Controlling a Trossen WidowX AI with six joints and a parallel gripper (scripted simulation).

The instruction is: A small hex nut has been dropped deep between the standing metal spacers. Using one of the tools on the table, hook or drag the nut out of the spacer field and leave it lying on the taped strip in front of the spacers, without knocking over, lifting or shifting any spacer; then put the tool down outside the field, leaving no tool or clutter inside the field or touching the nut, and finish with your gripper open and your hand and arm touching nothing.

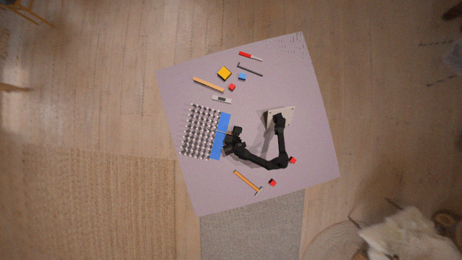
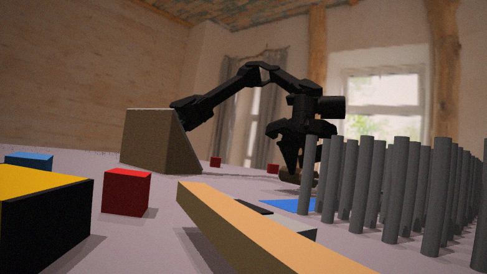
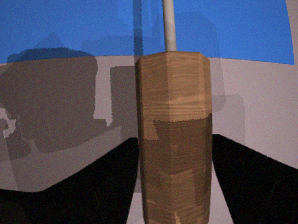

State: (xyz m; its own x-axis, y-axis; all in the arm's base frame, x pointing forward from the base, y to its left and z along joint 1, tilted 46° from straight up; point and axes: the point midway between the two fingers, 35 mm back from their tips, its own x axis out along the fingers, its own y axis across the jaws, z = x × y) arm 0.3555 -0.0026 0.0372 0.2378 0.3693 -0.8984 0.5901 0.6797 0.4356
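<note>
The blue taped strip lies 10 cm ahead of my gripper tip, 2 cm to the right of it and 3 cm below it. Round my gripper tip: wooden-handled file (9 cm ahead, 6 cm to the right); then hex nut (22 cm ahead, 15 cm to the right, 3 cm below); then grey bar (2 cm behind, 30 cm to the right, 2 cm below).
</note>
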